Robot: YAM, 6 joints.
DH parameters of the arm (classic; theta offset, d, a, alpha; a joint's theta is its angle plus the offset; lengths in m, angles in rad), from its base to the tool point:
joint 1: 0 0.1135 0.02 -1.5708
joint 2: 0 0 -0.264 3.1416
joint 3: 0.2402 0 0.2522 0
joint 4: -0.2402 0 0.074 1.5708
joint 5: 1.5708 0 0 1.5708
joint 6: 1.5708 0.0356 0 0
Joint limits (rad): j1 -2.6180..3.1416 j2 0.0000..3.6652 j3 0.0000..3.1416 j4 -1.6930..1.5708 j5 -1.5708..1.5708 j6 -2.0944..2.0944
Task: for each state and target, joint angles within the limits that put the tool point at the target. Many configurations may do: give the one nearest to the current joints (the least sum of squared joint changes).
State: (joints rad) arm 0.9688 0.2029 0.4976 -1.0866 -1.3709 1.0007
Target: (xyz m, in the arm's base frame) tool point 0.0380 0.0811 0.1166
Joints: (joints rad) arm 0.7692 0.5863 0.0977 -0.6315 -1.1070 1.0007
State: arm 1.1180 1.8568 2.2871 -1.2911 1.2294 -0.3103
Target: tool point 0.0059 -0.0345 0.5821
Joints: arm 0.7737 1.0757 2.4382 -1.5294 0.9425 -0.3103
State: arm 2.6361 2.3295 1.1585 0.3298 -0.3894 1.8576
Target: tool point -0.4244 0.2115 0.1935
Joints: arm 2.6506 2.0807 1.3621 0.3917 -0.3914 1.8576
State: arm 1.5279 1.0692 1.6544 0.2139 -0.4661 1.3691
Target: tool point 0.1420 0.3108 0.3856
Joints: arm 1.0994 1.4326 1.2641 0.0986 -0.4236 1.3691
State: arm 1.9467 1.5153 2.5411 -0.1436 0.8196 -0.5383
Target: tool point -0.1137 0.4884 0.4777
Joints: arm 1.8437 2.2593 2.5627 -0.0055 0.6716 -0.5383
